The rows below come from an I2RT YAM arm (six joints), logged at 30 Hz.
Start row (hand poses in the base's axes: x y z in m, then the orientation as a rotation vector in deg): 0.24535 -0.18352 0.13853 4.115 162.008 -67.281
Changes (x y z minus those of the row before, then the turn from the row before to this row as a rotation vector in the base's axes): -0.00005 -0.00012 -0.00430 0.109 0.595 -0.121; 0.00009 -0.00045 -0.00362 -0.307 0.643 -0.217; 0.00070 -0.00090 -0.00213 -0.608 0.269 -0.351; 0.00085 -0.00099 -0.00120 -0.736 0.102 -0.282; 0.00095 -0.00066 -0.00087 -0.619 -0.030 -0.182; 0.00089 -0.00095 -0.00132 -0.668 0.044 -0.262; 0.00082 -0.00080 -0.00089 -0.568 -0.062 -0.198; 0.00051 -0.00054 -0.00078 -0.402 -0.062 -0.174; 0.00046 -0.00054 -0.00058 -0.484 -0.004 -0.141
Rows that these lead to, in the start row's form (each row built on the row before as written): 0.24530 -0.18364 0.13423 3.956 162.623 -67.371; 0.24539 -0.18409 0.13061 3.884 163.054 -68.085; 0.24609 -0.18499 0.12848 4.205 163.016 -69.112; 0.24694 -0.18598 0.12728 4.520 162.727 -70.243; 0.24789 -0.18664 0.12641 4.775 162.362 -71.138; 0.24878 -0.18759 0.12509 5.098 162.047 -72.144; 0.24960 -0.18839 0.12420 5.398 161.683 -72.953; 0.25011 -0.18893 0.12342 5.669 161.418 -73.524; 0.25057 -0.18947 0.12284 5.855 161.133 -74.226
